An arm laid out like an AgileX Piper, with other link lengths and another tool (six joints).
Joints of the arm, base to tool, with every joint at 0 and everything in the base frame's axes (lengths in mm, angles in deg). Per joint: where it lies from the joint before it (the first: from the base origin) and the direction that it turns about. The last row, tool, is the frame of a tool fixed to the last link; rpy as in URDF.
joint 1: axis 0 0 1 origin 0 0 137.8
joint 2: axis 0 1 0 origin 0 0 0
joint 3: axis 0 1 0 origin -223.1 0 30.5
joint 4: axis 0.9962 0 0.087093 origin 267.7 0 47.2
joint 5: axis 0 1 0 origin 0 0 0
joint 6: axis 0.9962 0 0.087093 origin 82.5 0 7.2
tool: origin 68.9 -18 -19.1 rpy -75.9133 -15.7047 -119.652
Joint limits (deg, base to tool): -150..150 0..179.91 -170..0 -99.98..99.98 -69.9..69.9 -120..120
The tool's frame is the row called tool.
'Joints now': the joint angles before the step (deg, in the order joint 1, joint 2, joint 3, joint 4, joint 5, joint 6). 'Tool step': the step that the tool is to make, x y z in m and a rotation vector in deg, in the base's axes. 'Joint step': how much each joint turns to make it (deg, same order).
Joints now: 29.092 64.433 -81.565 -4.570 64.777 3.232
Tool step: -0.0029 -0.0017 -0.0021 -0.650 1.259 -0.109
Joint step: 0.001 -0.059 0.006 -0.001 1.475 0.001
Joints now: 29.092 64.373 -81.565 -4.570 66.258 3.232
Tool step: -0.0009 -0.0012 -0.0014 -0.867 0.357 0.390
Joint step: 0.009 -0.068 0.182 -0.128 0.571 -0.677
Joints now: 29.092 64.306 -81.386 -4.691 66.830 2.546
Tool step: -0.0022 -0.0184 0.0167 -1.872 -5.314 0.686
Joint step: -2.761 -3.221 0.208 -0.325 -1.229 -5.159
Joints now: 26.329 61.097 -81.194 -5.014 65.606 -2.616
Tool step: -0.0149 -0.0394 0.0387 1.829 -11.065 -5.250
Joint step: -6.976 -7.399 0.072 -0.273 -3.811 -2.691
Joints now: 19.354 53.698 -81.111 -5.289 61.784 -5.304
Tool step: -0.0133 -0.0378 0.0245 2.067 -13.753 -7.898
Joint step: -8.467 -8.426 5.539 -0.877 -10.996 -0.273
